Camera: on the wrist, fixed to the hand. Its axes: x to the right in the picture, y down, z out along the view.
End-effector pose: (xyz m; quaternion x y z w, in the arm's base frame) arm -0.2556 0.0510 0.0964 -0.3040 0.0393 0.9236 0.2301
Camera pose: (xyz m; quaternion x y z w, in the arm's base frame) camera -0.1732 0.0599 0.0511 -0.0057 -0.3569 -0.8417 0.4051
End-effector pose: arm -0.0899 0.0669 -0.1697 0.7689 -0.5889 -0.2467 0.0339
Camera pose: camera -0.0245 0.0870 -0.1045 -0.1028 0.9790 0.1714 0.0399
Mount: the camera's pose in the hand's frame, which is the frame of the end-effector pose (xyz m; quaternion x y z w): -0.0286 -0.0419 -0.0797 0.1747 -0.1631 0.6765 0.6965
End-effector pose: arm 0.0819 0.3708 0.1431 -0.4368 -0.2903 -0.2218 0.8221
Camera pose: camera 0.0576 0.2847 0.1127 -0.3932 -0.0795 0.5236 0.7516
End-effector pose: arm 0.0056 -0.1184 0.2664 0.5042 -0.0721 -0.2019 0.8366
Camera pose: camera -0.0056 -0.0589 0.1939 0.4156 -0.5630 0.3557 0.6194
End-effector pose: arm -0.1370 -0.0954 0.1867 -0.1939 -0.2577 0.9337 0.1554
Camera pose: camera -0.0687 -0.0387 0.1543 0.1300 -0.0895 -0.8322 0.5316
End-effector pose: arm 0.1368 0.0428 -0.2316 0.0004 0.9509 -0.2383 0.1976
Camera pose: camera 0.1293 0.0445 -0.1374 0.6392 0.5882 -0.1985 0.4539
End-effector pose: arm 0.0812 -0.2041 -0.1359 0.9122 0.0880 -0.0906 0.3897
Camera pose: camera 0.0515 -0.1202 -0.1042 0.7483 -0.6353 0.0364 0.1877
